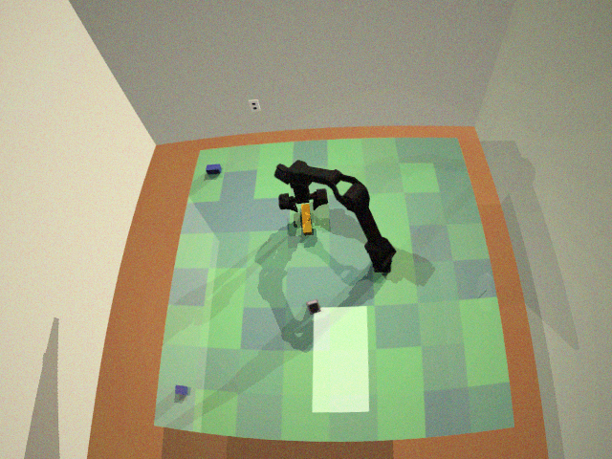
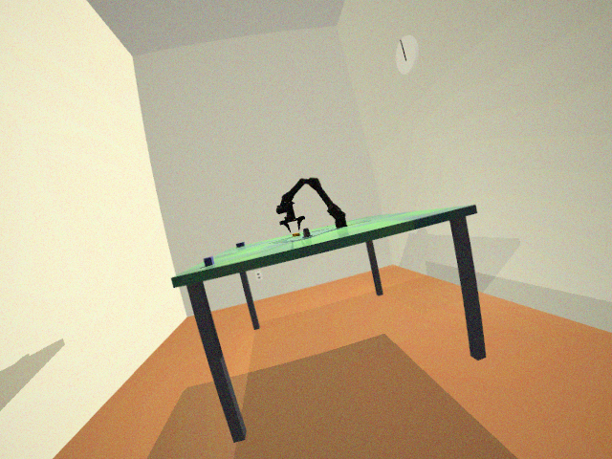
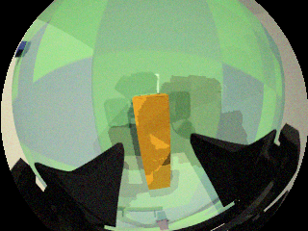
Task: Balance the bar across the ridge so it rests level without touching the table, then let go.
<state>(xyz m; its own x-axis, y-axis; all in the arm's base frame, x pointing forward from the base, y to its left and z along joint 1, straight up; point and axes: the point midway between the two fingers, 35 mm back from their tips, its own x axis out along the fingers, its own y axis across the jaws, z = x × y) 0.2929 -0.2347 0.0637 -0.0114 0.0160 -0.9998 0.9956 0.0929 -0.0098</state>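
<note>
Now: gripper tip 3 cm to the right of the bar and 2 cm above it. Also, from my gripper tip: blue block 45 cm ahead, 27 cm to the right, 1 cm below.
</note>
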